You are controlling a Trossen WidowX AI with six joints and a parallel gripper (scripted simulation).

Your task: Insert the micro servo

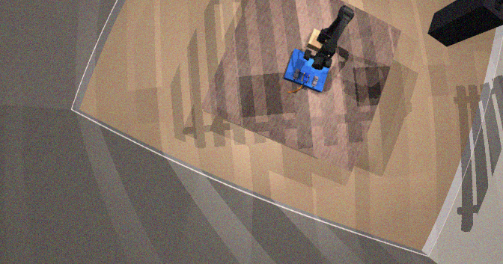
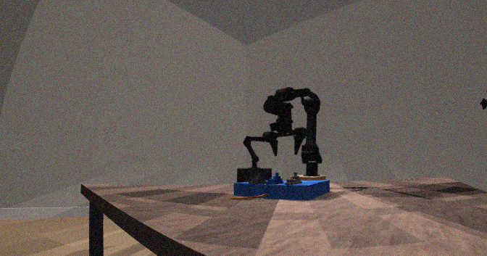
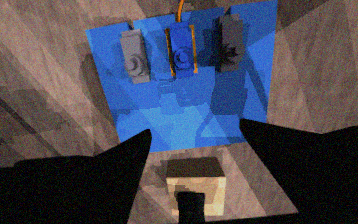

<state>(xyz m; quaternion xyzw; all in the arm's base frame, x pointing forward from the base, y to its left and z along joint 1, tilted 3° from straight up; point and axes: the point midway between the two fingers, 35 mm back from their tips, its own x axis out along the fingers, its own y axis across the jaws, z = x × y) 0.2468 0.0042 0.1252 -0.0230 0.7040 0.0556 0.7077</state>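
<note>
Right now my gripper tip is 13 cm above the blue robot deck and 2 cm past it.
</note>
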